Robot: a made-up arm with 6 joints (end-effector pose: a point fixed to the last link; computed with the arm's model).
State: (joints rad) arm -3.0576 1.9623 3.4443 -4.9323 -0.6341 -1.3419
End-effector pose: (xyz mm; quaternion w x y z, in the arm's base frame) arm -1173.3 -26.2 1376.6 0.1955 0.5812 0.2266 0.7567
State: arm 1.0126 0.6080 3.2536 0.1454 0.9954 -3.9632
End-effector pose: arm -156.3 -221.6 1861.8 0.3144 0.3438 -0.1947 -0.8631
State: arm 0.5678 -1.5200 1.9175 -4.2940 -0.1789 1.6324
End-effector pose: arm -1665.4 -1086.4 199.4 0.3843 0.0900 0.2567 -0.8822
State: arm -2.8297 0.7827 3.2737 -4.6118 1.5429 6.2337
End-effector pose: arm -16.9 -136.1 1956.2 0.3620 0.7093 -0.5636 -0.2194
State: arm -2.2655 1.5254 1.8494 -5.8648 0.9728 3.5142
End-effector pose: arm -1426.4 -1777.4 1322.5 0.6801 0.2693 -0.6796 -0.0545
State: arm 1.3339 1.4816 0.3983 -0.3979 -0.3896 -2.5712
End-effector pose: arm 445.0 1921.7 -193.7 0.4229 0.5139 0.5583 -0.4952
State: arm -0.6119 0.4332 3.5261 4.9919 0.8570 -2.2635
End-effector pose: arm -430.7 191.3 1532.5 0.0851 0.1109 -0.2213 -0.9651
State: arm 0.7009 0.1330 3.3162 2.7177 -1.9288 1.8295
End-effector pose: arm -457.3 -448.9 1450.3 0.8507 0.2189 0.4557 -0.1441
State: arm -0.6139 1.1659 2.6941 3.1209 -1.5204 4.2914
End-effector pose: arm 789.5 -559.6 2158.2 0.1216 0.2691 0.7941 0.5312
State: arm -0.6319 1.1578 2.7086 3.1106 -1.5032 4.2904
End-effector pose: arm 756.6 -558.7 2162.6 0.1256 0.2709 0.7939 0.5296
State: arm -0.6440 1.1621 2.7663 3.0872 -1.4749 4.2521
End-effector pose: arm 705.4 -538.0 2145.1 0.1275 0.2627 0.8084 0.5111
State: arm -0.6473 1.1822 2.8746 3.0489 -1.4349 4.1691
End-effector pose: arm 636.2 -495.3 2095.5 0.1272 0.2430 0.8392 0.4697
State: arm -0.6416 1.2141 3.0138 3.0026 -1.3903 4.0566
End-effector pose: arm 561.8 -440.9 2016.1 0.1270 0.2161 0.8776 0.4087
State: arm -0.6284 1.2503 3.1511 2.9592 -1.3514 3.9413
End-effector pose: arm 499.3 -390.2 1924.0 0.1284 0.1889 0.9118 0.3414
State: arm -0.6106 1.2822 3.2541 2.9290 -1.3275 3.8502
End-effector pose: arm 461.5 -354.2 1846.1 0.1307 0.1670 0.9344 0.2863
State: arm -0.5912 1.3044 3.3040 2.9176 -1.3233 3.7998
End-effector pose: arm 453.7 -337.0 1803.2 0.1318 0.1531 0.9449 0.2575
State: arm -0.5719 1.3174 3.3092 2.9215 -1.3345 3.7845
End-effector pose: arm 469.2 -333.5 1793.2 0.1306 0.1456 0.9476 0.2525
